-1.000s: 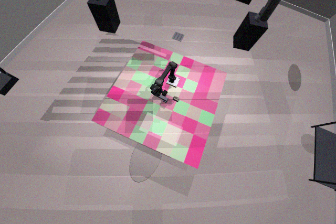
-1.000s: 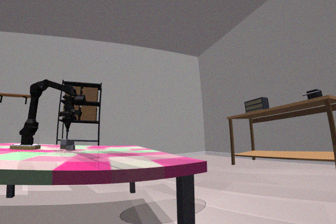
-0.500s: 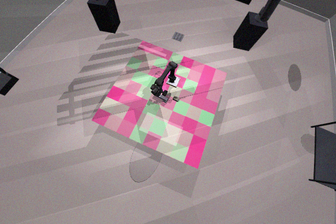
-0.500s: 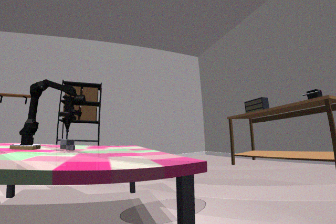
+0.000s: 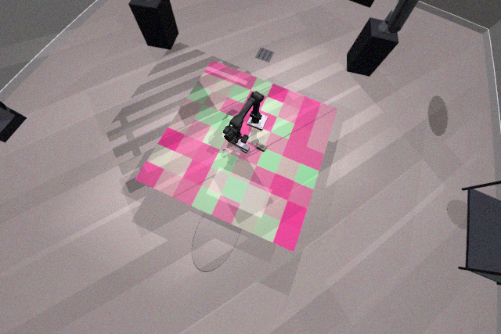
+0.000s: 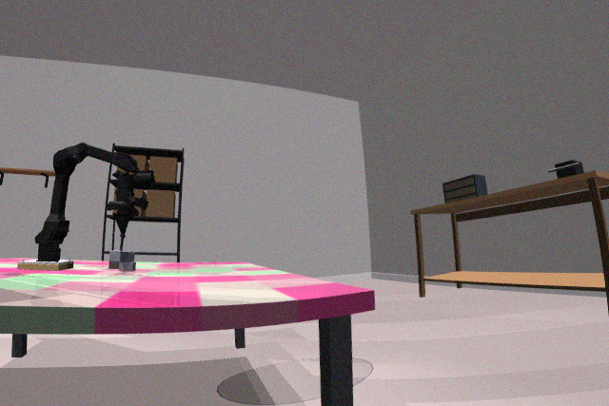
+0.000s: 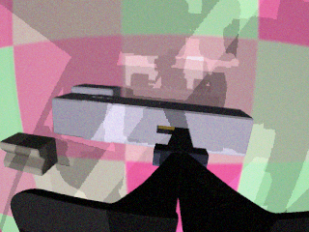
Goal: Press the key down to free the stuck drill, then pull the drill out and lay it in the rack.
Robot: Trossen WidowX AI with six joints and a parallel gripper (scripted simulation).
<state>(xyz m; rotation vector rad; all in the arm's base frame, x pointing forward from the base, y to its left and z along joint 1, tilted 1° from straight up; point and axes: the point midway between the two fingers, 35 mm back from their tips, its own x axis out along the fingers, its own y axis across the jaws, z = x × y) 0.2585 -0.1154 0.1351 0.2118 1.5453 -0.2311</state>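
Now: the drill 80 mm below my gripper tip, 50 mm to the left of it and 10 mm ahead of it. The rest, counted from my gripper tip: grey fixture: 90 mm below, 30 mm to the left; then rack: 210 mm to the left, 110 mm below, 20 mm behind.
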